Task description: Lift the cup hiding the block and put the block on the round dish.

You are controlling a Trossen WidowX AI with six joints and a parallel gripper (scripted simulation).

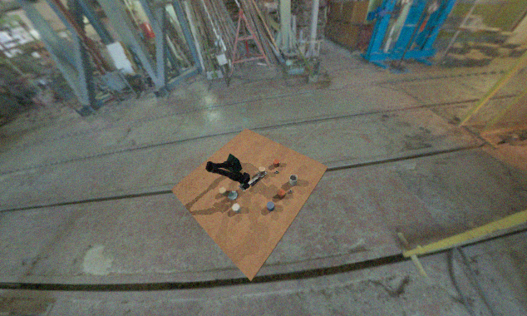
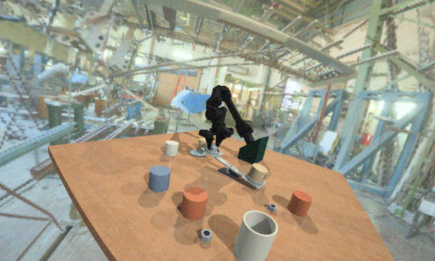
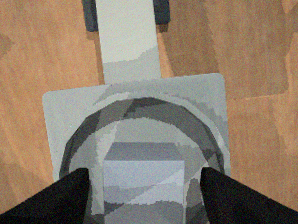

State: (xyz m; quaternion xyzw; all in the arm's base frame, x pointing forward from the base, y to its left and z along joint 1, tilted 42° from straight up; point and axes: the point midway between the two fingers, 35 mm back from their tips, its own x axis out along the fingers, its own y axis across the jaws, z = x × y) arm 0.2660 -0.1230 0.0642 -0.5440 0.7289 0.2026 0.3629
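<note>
Now: gripper tip 70 mm past the pale blue round dish, 130 mm to the left of it and 80 mm above it. The rest, counted from my gripper tip: white mug: 390 mm ahead, 320 mm to the left, 40 mm below; blue cylinder: 350 mm ahead, 30 mm to the right, 50 mm below.
</note>
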